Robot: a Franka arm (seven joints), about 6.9 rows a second.
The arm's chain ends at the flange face. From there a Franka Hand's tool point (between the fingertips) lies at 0.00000 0.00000 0.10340 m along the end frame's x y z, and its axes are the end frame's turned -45 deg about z.
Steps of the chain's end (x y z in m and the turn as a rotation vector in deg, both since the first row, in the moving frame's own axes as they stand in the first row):
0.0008, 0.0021, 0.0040, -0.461, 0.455, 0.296
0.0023, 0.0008, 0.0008, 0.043, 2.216, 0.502
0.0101, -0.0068, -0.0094, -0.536, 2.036, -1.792
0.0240, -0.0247, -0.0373, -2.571, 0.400, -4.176
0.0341, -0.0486, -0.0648, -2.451, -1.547, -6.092
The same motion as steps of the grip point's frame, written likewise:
-0.0009, 0.0032, 0.0040, -0.648, -0.004, 0.296
0.0039, 0.0050, 0.0007, -1.537, 1.597, 0.502
0.0139, 0.0056, -0.0095, -1.819, 1.061, -1.792
0.0318, 0.0034, -0.0374, -2.101, -1.535, -4.176
0.0534, -0.0088, -0.0649, -0.639, -2.827, -6.092

